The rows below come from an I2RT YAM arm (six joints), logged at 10 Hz.
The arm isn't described. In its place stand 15 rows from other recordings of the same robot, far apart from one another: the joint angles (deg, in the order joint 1, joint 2, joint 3, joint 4, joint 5, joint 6), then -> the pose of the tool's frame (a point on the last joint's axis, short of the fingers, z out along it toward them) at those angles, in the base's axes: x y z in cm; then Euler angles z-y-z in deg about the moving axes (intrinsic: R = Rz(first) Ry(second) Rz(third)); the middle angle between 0 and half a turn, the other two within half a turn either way.
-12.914 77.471 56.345 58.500 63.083 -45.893 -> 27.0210 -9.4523 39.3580 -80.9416 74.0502 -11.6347
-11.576 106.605 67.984 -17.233 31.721 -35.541 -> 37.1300 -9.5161 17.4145 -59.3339 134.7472 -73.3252
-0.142 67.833 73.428 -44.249 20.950 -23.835 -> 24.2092 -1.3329 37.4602 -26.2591 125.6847 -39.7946
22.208 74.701 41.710 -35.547 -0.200 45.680 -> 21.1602 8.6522 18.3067 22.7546 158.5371 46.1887
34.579 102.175 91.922 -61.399 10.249 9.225 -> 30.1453 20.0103 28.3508 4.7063 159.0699 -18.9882
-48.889 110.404 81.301 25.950 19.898 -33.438 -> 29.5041 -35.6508 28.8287 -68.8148 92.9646 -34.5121
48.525 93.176 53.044 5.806 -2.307 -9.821 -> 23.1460 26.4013 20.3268 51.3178 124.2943 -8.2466
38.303 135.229 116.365 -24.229 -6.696 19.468 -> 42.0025 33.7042 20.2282 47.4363 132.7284 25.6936
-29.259 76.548 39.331 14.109 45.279 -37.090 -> 23.2859 -15.9450 23.0982 -76.9301 106.0312 -53.9567
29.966 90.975 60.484 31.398 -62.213 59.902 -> 29.3232 20.5421 30.6286 92.1820 89.5772 59.0996
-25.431 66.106 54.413 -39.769 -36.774 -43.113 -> 21.5975 -7.9096 28.3790 24.7539 128.7954 -6.1846
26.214 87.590 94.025 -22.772 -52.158 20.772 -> 29.0459 17.4349 43.7390 79.5099 99.9370 33.8053
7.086 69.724 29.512 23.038 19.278 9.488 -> 25.6637 2.0059 21.7014 -13.0210 106.1837 3.6620
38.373 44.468 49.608 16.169 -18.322 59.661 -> 12.6849 11.4717 41.9316 57.9405 69.8197 52.6703
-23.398 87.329 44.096 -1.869 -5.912 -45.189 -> 28.0937 -11.7565 17.5610 -15.0519 134.7970 -39.2874
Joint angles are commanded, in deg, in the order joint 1, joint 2, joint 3, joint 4, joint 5, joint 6. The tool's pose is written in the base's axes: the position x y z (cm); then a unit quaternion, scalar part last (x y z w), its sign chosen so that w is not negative. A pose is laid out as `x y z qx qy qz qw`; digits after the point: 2 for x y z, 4 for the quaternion.
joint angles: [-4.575 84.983 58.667 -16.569 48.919 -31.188]
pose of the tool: 31.13 -5.18 25.54 -0.0310 0.8501 -0.4729 0.2297
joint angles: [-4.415 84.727 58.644 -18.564 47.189 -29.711]
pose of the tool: 30.91 -5.01 25.36 -0.0346 0.8588 -0.4567 0.2294
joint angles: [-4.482 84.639 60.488 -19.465 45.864 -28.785]
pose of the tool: 31.20 -5.01 26.27 -0.0282 0.8599 -0.4470 0.2450
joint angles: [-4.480 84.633 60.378 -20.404 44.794 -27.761]
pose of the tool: 31.10 -4.95 26.06 -0.0283 0.8652 -0.4367 0.2447
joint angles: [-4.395 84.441 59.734 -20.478 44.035 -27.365]
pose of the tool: 30.95 -4.86 25.77 -0.0306 0.8684 -0.4301 0.2451
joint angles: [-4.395 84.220 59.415 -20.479 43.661 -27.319]
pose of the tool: 30.84 -4.84 25.70 -0.0320 0.8695 -0.4273 0.2457
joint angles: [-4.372 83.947 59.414 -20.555 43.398 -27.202]
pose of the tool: 30.77 -4.81 25.82 -0.0315 0.8697 -0.4254 0.2486
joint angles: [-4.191 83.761 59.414 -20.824 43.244 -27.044]
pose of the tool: 30.71 -4.70 25.87 -0.0325 0.8702 -0.4235 0.2497
